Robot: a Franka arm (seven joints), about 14 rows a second.
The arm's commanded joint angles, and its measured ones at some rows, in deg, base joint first. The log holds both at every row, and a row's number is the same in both.
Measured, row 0:
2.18 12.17 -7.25 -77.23 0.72 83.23 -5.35
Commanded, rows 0 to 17:
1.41 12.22 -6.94 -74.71 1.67 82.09 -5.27
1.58 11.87 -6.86 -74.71 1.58 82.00 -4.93
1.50 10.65 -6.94 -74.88 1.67 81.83 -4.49
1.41 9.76 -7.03 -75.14 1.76 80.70 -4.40
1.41 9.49 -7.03 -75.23 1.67 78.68 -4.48
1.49 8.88 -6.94 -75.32 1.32 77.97 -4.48
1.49 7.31 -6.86 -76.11 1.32 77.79 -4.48
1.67 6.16 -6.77 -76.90 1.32 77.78 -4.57
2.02 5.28 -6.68 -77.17 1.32 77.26 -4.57
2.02 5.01 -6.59 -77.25 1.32 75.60 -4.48
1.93 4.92 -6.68 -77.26 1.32 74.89 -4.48
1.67 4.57 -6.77 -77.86 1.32 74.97 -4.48
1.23 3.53 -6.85 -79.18 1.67 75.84 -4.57
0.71 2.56 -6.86 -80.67 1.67 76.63 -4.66
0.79 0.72 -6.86 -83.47 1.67 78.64 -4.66
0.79 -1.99 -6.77 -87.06 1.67 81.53 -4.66
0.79 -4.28 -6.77 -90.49 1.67 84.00 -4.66
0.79 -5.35 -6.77 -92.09 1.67 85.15 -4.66
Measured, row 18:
1.61 0.91 -7.47 -84.17 0.92 81.42 -5.11
